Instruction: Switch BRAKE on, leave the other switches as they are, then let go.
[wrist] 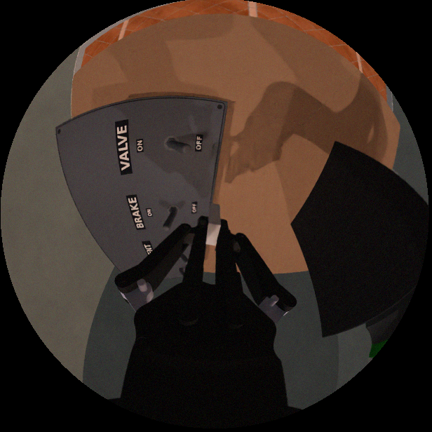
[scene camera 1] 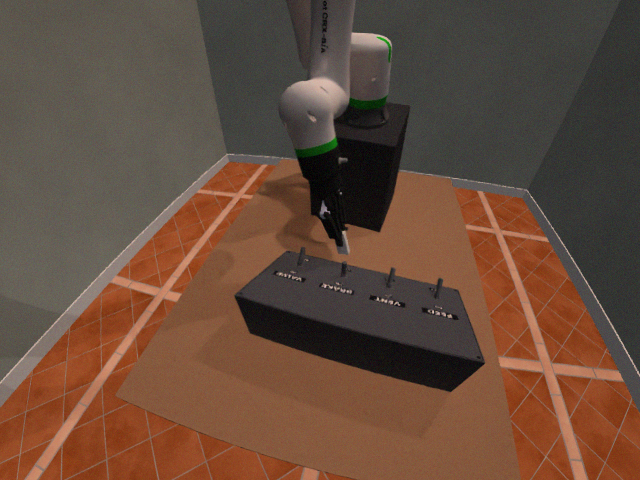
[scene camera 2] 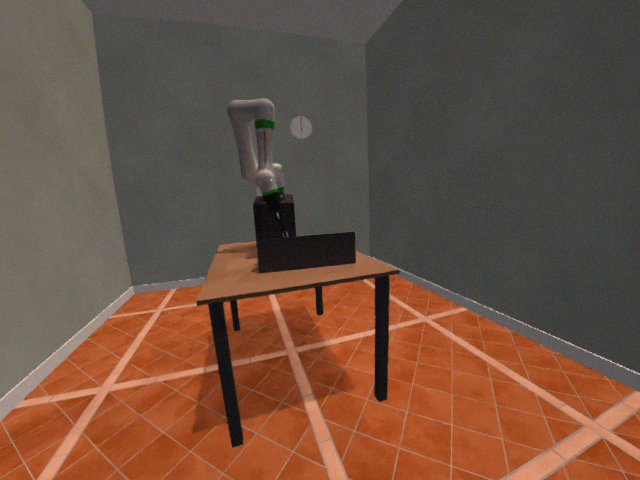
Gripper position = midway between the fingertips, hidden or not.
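Note:
My gripper (scene camera 1: 344, 252) is there for me to see, and the wrist view has the gripper (wrist: 212, 211) as well. I also see a dark grey switch box (scene camera 1: 404, 330), with the wrist view giving me the box (wrist: 123, 178) and scene camera 2 giving me the box (scene camera 2: 301, 252) again.

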